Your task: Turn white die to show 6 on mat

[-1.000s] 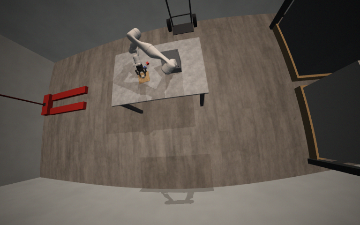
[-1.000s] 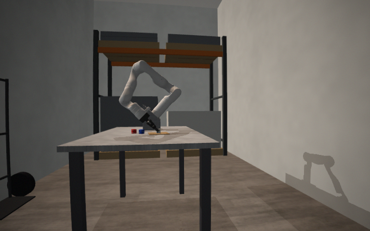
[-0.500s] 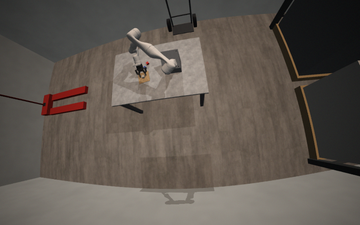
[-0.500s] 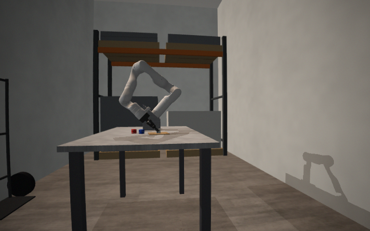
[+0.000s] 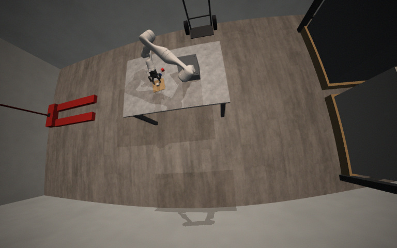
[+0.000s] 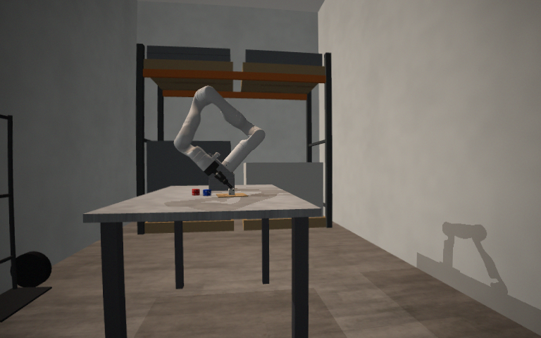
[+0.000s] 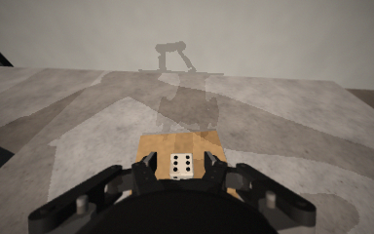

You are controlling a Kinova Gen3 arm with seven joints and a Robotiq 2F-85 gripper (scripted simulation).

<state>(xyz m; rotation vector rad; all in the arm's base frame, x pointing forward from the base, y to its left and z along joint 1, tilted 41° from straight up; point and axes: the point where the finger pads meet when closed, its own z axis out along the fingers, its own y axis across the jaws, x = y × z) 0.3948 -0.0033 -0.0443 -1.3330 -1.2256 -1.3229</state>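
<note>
Now: hand 10 mm to the right of the white die and 30 mm above it. Also, from my hand: tan mat: 10 mm to the left, 50 mm below; then red die: 80 mm behind, 160 mm to the right, 30 mm below; then blue die: 30 mm behind, 110 mm to the right, 30 mm below.
</note>
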